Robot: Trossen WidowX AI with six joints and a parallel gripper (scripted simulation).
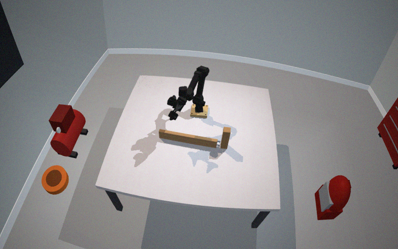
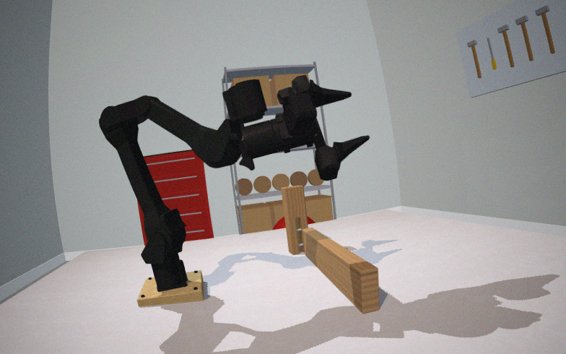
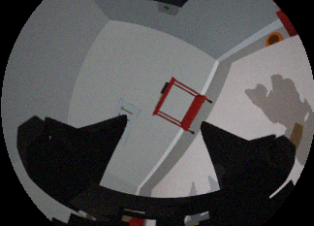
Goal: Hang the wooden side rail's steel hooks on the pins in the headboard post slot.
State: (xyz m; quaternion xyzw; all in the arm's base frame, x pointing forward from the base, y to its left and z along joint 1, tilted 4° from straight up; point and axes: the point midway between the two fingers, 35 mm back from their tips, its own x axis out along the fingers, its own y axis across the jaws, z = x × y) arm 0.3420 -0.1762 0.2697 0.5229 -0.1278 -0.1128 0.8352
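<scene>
Now: gripper tip 36 cm to the right of the headboard post and 23 cm above it.
</scene>
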